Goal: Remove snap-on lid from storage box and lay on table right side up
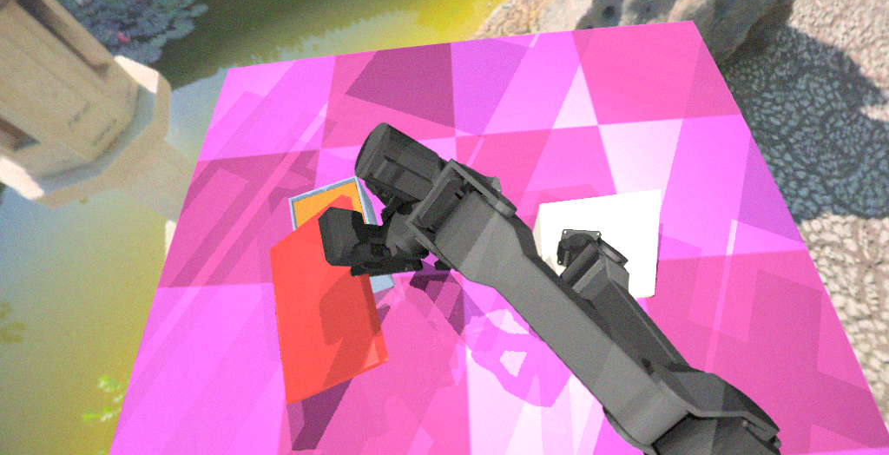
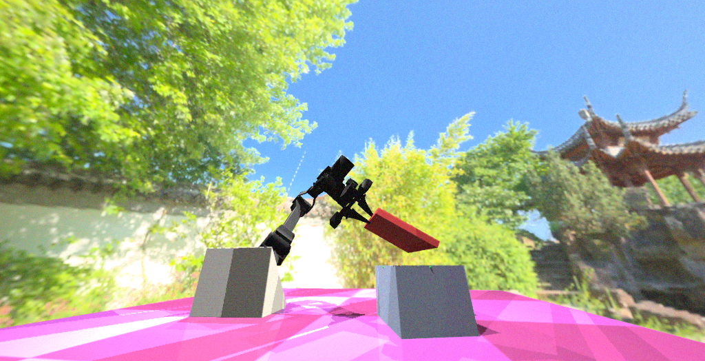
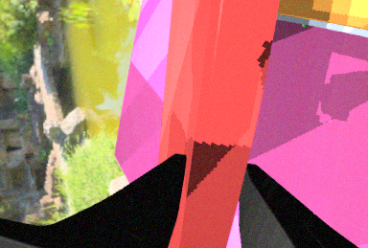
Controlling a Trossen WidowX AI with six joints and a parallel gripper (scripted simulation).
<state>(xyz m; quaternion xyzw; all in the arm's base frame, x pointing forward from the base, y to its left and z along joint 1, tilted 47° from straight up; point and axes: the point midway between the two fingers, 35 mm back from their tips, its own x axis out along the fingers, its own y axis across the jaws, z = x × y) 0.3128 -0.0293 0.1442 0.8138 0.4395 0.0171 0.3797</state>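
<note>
Right now my gripper tip is 7 cm short of the lid, 4 cm above it and 2 cm to the right of it. Round my gripper tip: grey storage box 18 cm below, 12 cm to the right, 11 cm ahead.
</note>
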